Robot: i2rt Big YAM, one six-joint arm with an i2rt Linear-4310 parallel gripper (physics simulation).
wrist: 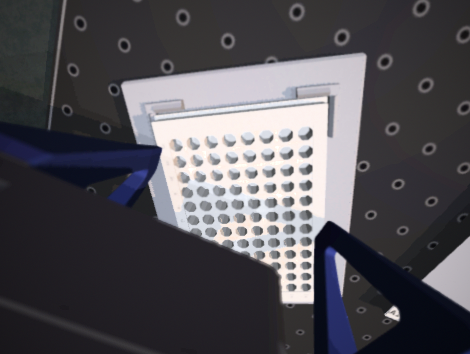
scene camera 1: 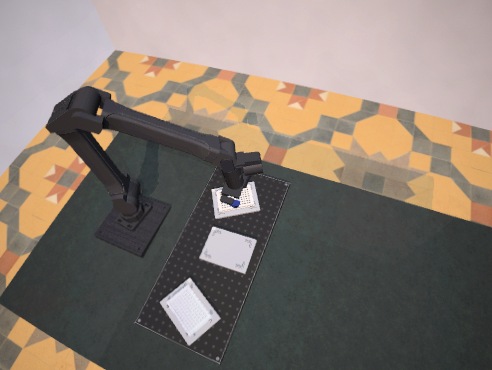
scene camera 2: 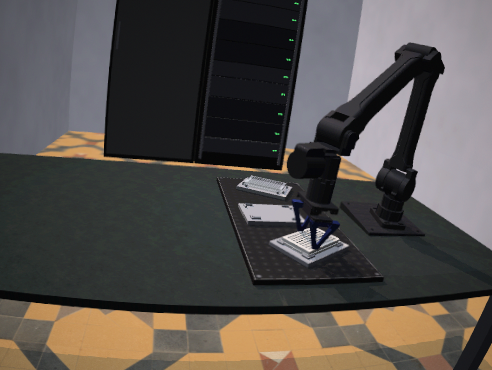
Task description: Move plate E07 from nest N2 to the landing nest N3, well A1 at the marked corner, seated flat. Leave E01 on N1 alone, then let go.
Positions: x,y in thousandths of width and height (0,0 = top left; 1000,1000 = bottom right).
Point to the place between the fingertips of my gripper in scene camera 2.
625,647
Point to a nest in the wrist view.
At 931,761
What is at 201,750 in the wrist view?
My gripper.
